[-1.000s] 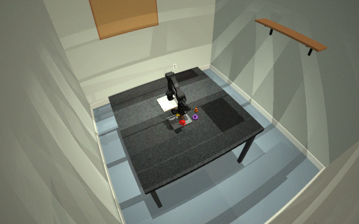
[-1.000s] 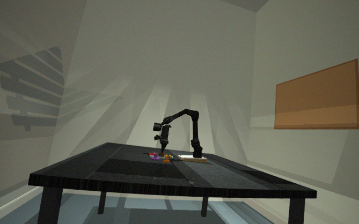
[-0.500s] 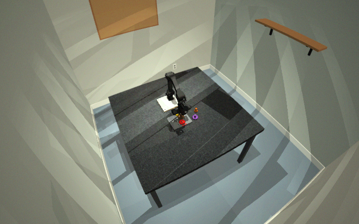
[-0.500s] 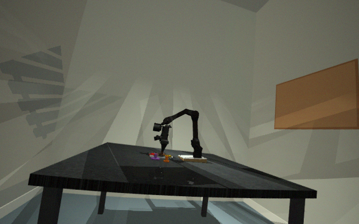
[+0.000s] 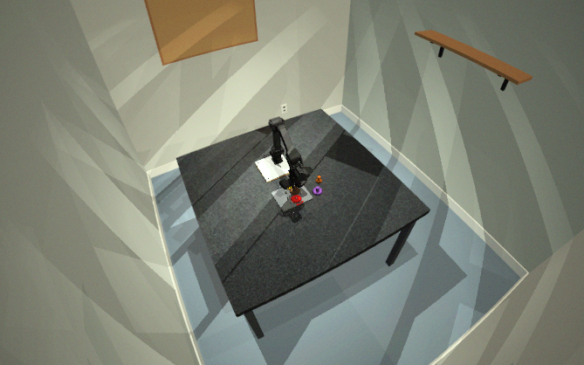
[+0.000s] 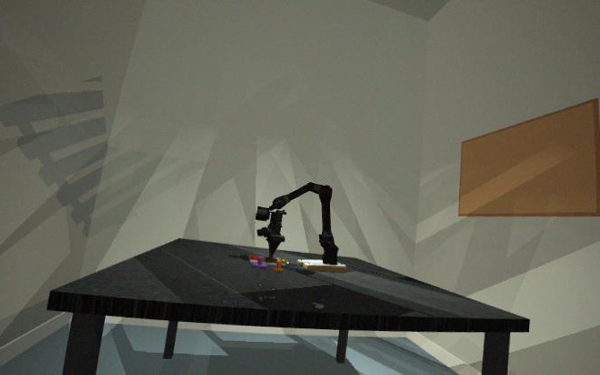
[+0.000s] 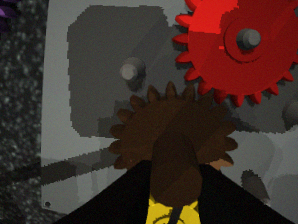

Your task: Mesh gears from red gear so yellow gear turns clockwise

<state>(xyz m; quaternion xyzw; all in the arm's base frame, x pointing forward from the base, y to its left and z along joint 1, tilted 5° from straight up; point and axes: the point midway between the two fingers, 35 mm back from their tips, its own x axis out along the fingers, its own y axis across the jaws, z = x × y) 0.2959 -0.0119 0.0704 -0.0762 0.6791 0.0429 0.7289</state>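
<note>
The brown gear is 10 mm below my gripper tip. The rest, counted from my gripper tip: yellow gear (50 mm behind, 10 mm to the right, 30 mm below); then red gear (60 mm ahead, 20 mm to the right, 30 mm below); then purple gear (60 mm ahead, 130 mm to the left, 30 mm below).
</note>
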